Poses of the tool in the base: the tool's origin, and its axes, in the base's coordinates. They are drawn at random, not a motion.
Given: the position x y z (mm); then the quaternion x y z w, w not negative.
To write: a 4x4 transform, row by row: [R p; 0 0 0 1], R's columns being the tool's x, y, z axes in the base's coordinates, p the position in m. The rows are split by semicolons. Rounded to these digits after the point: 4 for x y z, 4 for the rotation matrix.
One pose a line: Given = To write
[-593.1 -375.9 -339.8 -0.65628 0.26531 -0.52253 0.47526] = 0.3131 0.1484 0.9380 -0.5931; -0.8449 -0.4075 0.3465 -0.3759; 0.4337 -0.9011 -0.0022 -0.3398; 0 0 0 1
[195.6 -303.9 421.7 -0.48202 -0.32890 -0.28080 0.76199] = 0.6260 0.7450 -0.2305 0.1956; -0.1109 0.3776 0.9193 -0.3039; 0.7719 -0.5499 0.3190 0.4217; 0 0 0 1
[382.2 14.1 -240.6 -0.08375 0.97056 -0.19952 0.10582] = -0.9636 -0.1203 0.2388 0.3822; -0.2048 0.9064 -0.3696 0.0141; -0.1720 -0.4050 -0.8980 -0.2406; 0 0 0 1
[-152.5 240.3 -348.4 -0.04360 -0.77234 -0.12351 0.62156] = -0.2235 0.2209 -0.9493 -0.1525; -0.0862 0.9657 0.2450 0.2403; 0.9709 0.1366 -0.1968 -0.3484; 0 0 0 1
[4.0 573.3 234.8 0.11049 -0.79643 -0.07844 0.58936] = -0.2809 -0.0835 -0.9561 0.0040; -0.2685 0.9633 -0.0053 0.5733; 0.9214 0.2552 -0.2930 0.2348; 0 0 0 1
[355.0 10.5 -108.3 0.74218 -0.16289 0.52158 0.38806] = 0.4028 -0.6466 0.6478 0.3550; 0.1630 -0.6458 -0.7459 0.0105; 0.9006 0.4061 -0.1547 -0.1083; 0 0 0 1
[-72.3 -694.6 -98.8 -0.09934 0.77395 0.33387 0.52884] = -0.4209 -0.5069 0.7523 -0.0723; 0.1994 0.7573 0.6219 -0.6946; -0.8849 0.4117 -0.2177 -0.0988; 0 0 0 1
